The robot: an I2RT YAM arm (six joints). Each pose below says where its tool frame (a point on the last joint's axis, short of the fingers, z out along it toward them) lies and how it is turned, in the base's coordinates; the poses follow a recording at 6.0 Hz.
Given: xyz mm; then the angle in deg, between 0 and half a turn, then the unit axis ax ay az.
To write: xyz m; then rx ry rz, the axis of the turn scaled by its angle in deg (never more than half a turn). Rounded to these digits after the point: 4 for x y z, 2 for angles.
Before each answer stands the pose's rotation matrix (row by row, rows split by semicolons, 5 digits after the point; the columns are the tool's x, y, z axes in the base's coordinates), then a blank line. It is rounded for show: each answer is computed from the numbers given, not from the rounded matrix.
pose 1, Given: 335.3 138.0 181.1 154.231 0.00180 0.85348 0.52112
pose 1, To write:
-0.90055 -0.22363 0.37283; 0.22947 0.48387 0.84452; -0.36926 0.84609 -0.38443

0.3353 0.1380 0.1811 0.28 131.63 80.37
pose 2, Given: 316.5 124.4 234.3 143.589 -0.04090 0.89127 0.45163
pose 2, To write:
-0.80176 -0.33386 0.49570; 0.20229 0.62886 0.75074; -0.56237 0.70219 -0.43666

0.3165 0.1244 0.2343 -5.87 127.98 64.85
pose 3, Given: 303.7 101.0 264.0 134.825 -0.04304 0.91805 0.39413
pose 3, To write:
-0.70179 -0.34691 0.62222; 0.21217 0.73200 0.64742; -0.68006 0.58637 -0.44010

0.3037 0.1010 0.2640 -5.80 123.78 53.14
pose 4, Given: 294.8 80.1 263.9 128.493 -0.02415 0.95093 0.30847
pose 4, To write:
-0.62147 -0.27869 0.73219; 0.20418 0.84468 0.49481; -0.75636 0.45701 -0.46804

0.2948 0.0801 0.2639 -3.10 122.19 39.64
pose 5, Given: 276.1 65.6 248.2 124.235 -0.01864 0.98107 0.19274
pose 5, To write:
-0.56205 -0.18792 0.80548; 0.13077 0.94141 0.31088; -0.81670 0.28006 -0.50454

0.2761 0.0656 0.2482 -2.32 121.88 23.95
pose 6, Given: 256.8 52.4 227.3 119.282 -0.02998 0.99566 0.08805
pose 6, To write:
-0.48777 -0.12125 0.86451; 0.03235 0.98712 0.15670; -0.87237 0.10440 -0.47756

0.2568 0.0524 0.2273 -3.58 118.76 10.50
